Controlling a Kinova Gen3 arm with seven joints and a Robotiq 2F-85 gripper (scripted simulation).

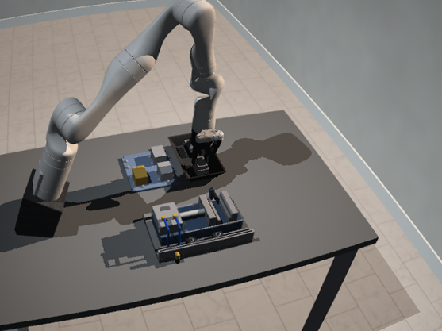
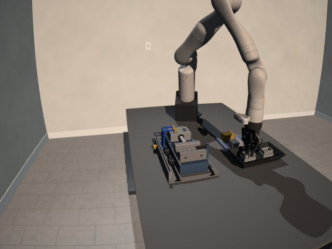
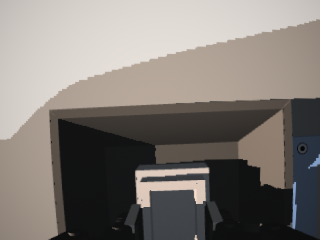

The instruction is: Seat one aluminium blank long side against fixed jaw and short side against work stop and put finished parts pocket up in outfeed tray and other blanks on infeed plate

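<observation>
The brass blank lies 22 cm behind my hand, 3 cm below it and 1 cm to the left of it.
</observation>
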